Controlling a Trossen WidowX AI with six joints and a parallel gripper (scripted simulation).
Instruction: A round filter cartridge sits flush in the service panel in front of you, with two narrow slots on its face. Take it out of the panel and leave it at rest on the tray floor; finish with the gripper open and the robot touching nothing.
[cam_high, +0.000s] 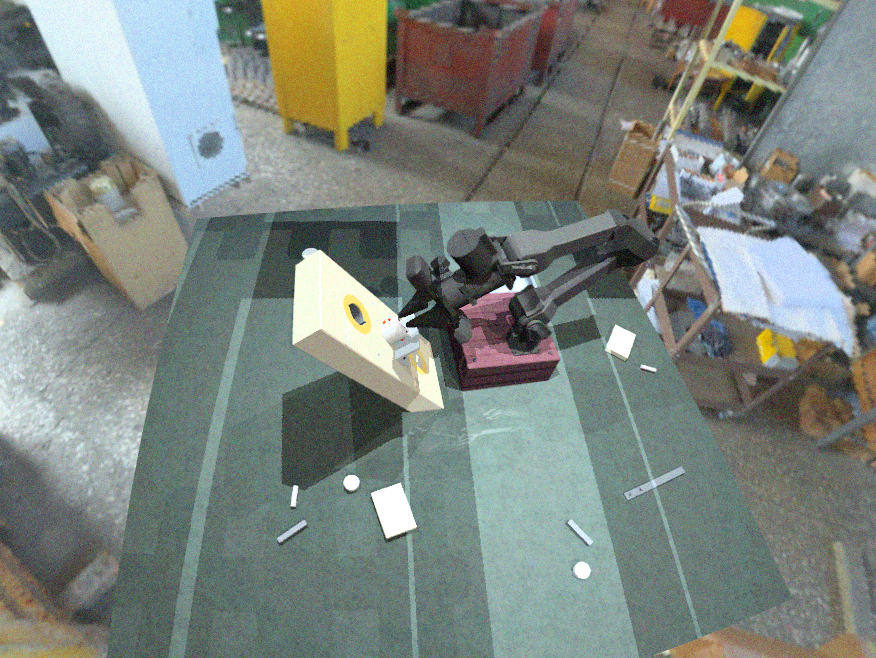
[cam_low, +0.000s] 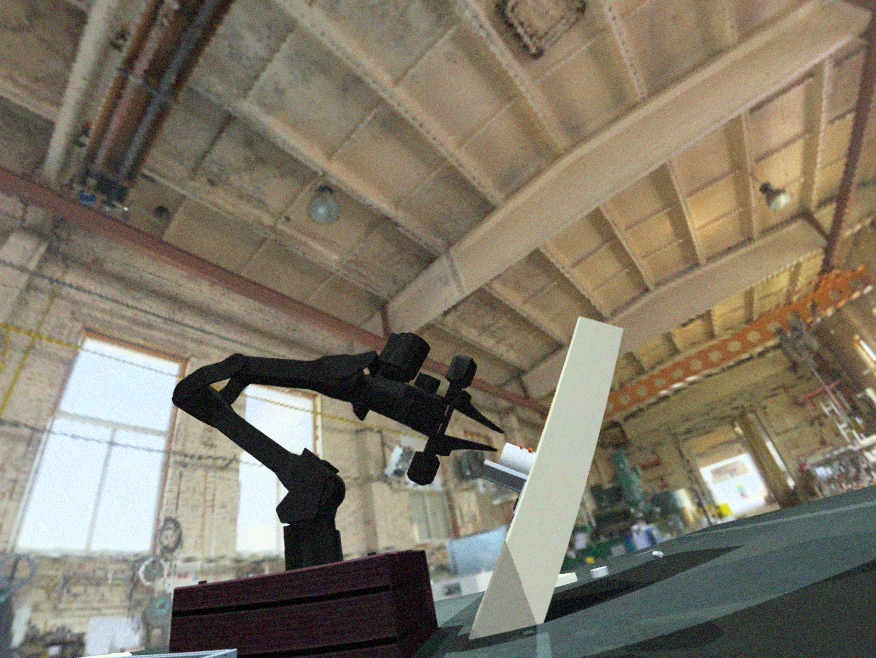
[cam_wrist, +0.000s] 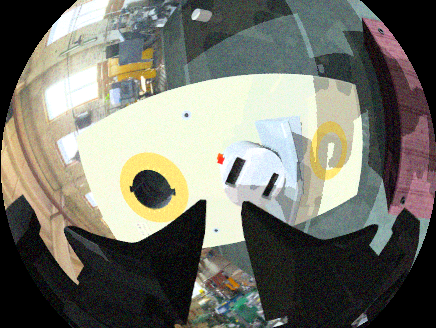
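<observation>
The white round filter cartridge lies 3 cm below my gripper tip, 1 cm to the right of it and 1 cm ahead of it. The rest, counted from my gripper tip: grey bracket 7 cm below; then grey tray 33 cm behind, 27 cm to the right, 20 cm below; then cream service panel 5 cm below, 5 cm ahead.
</observation>
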